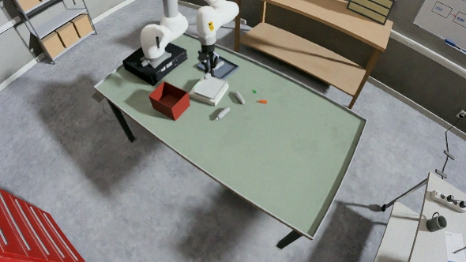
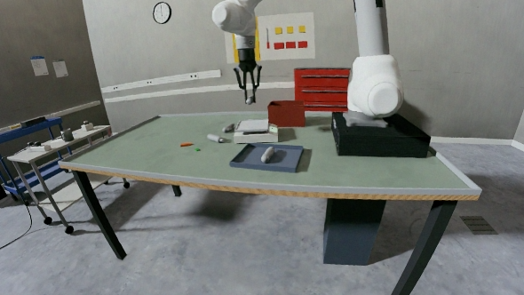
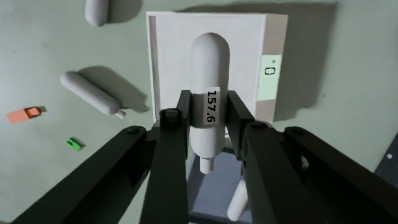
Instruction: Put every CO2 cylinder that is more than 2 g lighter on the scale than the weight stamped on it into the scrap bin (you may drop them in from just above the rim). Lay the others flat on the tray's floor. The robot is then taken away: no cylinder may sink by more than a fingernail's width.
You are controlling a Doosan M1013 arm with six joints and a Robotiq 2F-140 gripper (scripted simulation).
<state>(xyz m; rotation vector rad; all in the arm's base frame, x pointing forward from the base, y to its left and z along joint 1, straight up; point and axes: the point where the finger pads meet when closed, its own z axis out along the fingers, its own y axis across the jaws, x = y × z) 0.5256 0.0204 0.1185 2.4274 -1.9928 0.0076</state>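
Right now my hand is 15 cm above the scale plate. From my hand the other things lie so: red scrap bin 14 cm behind, 24 cm to the right, 17 cm below; then white CO2 cylinder 2 cm to the left, 1 cm below; then white scale 1 cm behind, 17 cm below.
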